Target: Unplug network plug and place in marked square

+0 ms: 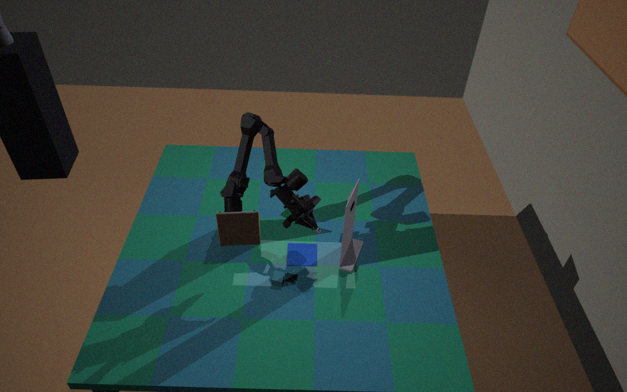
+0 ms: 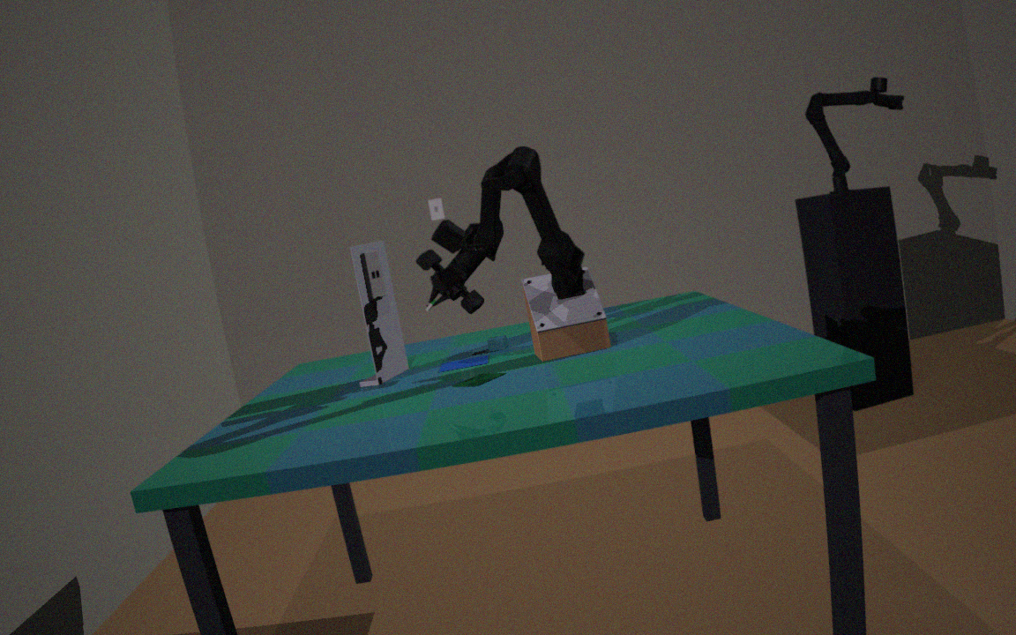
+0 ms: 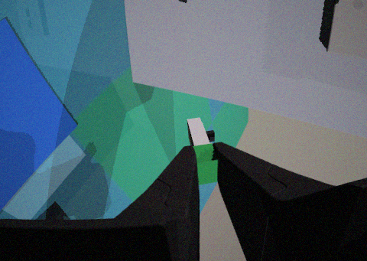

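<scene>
The blue square lies 50 mm behind my gripper tip, 10 mm to the left of it and 160 mm below it. The rest, counted from my gripper tip: green plug (right at my gripper tip); then small dark block (150 mm behind, 110 mm to the right, 140 mm below); then grey upright panel (140 mm ahead, 10 mm below).
</scene>
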